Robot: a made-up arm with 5 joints.
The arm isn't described. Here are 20 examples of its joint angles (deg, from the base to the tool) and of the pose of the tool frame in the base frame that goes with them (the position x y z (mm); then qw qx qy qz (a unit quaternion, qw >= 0)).
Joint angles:
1: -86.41 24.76 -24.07 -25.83 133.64
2: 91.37 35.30 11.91 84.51 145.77
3: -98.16 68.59 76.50 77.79 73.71
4: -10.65 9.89 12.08 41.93 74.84
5: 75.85 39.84 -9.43 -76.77 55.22
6: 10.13 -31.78 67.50 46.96 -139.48
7: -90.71 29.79 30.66 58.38 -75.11
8: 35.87 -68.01 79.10 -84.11 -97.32
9: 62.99 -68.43 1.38 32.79 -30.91
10: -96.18 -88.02 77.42 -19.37 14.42
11: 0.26 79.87 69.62 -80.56 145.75
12: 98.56 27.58 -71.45 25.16 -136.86
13: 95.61 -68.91 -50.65 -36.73 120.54
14: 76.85 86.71 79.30 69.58 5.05
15: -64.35 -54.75 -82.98 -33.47 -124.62
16: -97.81 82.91 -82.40 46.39 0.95
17: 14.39 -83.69 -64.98 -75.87 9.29
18: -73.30 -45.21 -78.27 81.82 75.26
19: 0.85 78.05 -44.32 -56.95 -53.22
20: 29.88 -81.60 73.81 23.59 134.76
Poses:
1: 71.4 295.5 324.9 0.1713 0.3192 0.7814 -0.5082
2: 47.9 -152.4 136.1 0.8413 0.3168 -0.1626 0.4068
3: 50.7 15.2 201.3 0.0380 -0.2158 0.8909 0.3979
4: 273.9 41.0 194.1 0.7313 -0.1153 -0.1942 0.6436
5: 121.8 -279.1 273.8 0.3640 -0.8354 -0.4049 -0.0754
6: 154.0 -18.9 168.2 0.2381 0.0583 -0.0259 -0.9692
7: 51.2 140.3 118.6 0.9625 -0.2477 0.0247 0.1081
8: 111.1 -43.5 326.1 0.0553 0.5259 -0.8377 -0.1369
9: 73.9 -44.1 408.8 0.3107 -0.2235 -0.8553 -0.3493
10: 42.1 100.2 291.3 0.2947 0.5825 -0.6407 0.4042
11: 152.9 -1.2 52.5 0.3144 -0.1735 -0.0577 0.9315
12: 11.1 -268.5 386.2 0.2835 -0.2852 0.7610 0.5092
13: 69.8 186.5 385.8 0.5366 0.8021 -0.2403 0.1050
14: 53.9 -10.6 209.9 0.2353 0.6083 0.7365 -0.1792
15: -33.2 -179.5 365.3 0.5547 -0.7553 -0.0778 -0.3403
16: 9.2 319.0 123.3 0.6225 0.2807 -0.2370 0.6910
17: -162.8 54.4 229.7 0.9202 0.0701 0.3800 -0.0634
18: 46.7 -20.8 436.8 0.1205 0.0066 -0.9123 0.3913
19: 378.5 -5.5 166.7 0.4840 0.3866 -0.7401 -0.2620
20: 150.6 -57.4 235.7 0.5014 -0.5957 -0.0951 0.6202
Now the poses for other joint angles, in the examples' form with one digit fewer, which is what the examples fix.
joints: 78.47 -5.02 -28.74 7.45 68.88
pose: 95 -215 411 0.525 -0.809 -0.259 -0.057
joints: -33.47 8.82 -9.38 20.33 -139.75
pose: 278 149 282 0.475 0.575 -0.020 -0.666
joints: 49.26 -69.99 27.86 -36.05 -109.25
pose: 74 -27 415 0.017 0.518 -0.849 -0.102
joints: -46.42 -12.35 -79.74 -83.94 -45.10
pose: 22 -33 425 0.682 -0.536 0.497 -0.009
